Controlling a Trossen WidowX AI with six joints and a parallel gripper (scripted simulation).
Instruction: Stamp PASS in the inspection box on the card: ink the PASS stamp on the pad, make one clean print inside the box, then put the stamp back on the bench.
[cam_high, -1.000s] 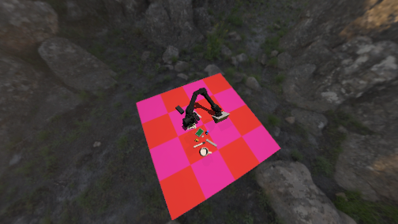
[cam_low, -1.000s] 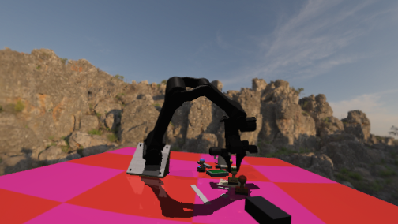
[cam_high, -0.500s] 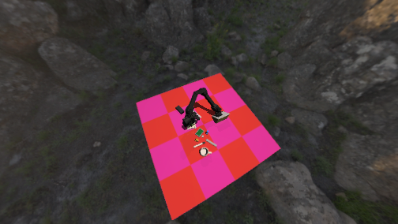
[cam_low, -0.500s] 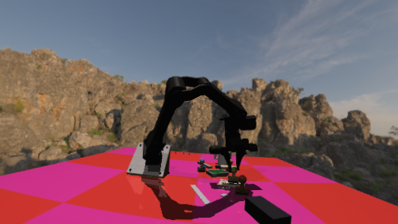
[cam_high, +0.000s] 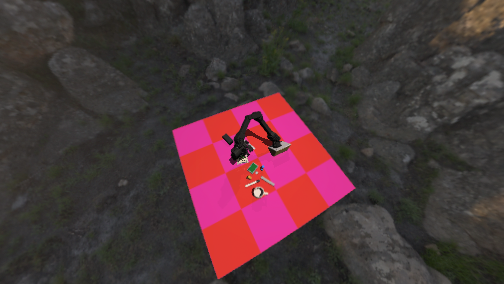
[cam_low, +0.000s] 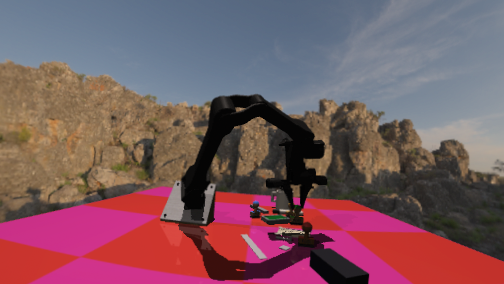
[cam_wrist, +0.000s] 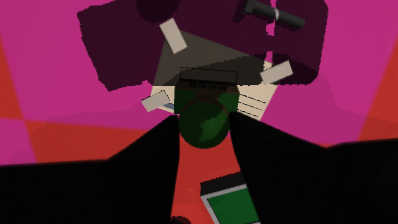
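My gripper tip is now 1 cm past the card and 8 cm above it. From my gripper tip the other things lie so: green-knobbed stamp (3 cm below); then red-knobbed stamp (9 cm to the right, 6 cm below); then green ink pad (5 cm behind, 12 cm to the left, 7 cm below).
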